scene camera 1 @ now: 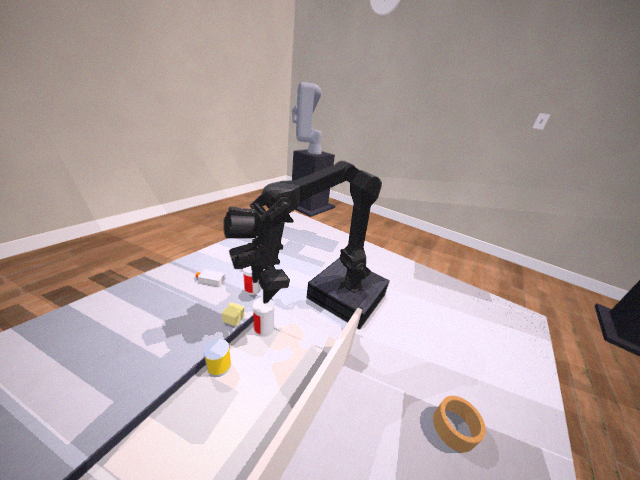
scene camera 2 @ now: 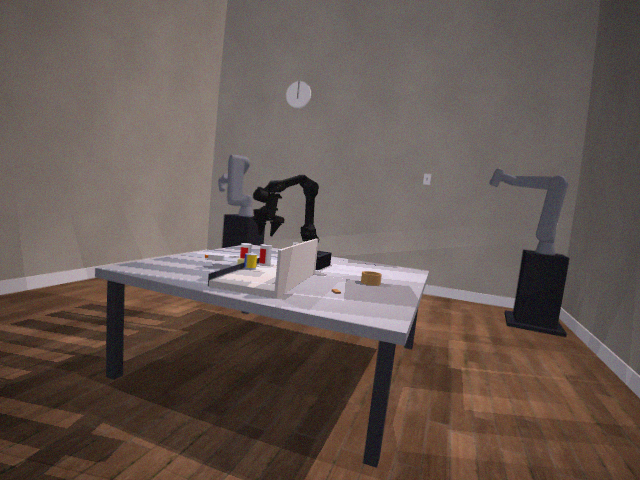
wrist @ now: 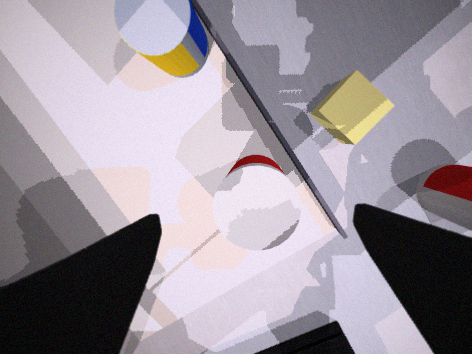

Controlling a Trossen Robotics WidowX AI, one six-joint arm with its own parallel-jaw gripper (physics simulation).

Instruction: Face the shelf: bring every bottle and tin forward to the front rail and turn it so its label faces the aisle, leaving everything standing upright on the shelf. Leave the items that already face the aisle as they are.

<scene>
my gripper: open, holds nothing
a yellow block: on the table
a tan tape ring: on the table
</scene>
